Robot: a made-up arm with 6 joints. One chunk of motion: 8 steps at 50 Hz.
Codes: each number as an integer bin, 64 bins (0 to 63) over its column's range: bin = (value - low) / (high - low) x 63, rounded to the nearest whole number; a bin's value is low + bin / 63 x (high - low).
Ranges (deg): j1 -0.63..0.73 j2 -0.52..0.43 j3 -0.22..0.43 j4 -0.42..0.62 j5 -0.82..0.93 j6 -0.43..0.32
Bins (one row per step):
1: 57 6 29 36 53 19
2: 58 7 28 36 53 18
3: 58 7 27 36 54 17
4: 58 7 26 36 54 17
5: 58 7 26 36 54 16
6: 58 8 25 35 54 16
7: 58 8 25 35 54 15
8: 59 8 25 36 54 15
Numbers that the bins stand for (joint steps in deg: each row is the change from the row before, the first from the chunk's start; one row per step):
1: 0.600 -0.430 0.079 0.174 0.652 -0.204
2: 0.622 -0.414 0.069 0.174 0.652 -0.216
3: 0.622 -0.414 0.059 0.174 0.680 -0.228
4: 0.622 -0.414 0.048 0.174 0.680 -0.228
5: 0.622 -0.414 0.048 0.174 0.680 -0.240
6: 0.622 -0.399 0.038 0.158 0.680 -0.240
7: 0.622 -0.399 0.038 0.158 0.680 -0.251
8: 0.644 -0.399 0.038 0.174 0.680 -0.251

